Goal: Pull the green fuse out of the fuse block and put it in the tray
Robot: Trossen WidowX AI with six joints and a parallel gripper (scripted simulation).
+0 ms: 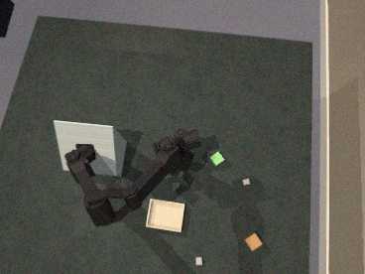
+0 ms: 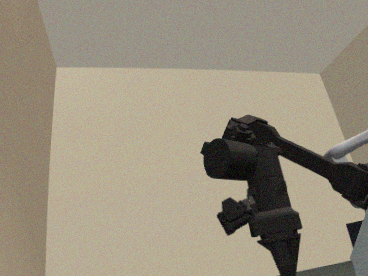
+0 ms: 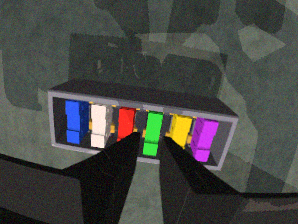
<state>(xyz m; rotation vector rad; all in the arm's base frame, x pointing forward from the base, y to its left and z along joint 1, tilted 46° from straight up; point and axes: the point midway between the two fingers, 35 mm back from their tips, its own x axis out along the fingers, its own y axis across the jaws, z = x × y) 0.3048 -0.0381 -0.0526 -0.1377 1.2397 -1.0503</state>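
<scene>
My gripper tip is now 2 cm above the green fuse. From my gripper tip the other things lie so: green square: 17 cm ahead, 3 cm below, 1 cm to the left; then red fuse: 2 cm below, 1 cm to the left, 1 cm ahead; then yellow fuse: 2 cm below, 1 cm to the right, 1 cm behind.
</scene>
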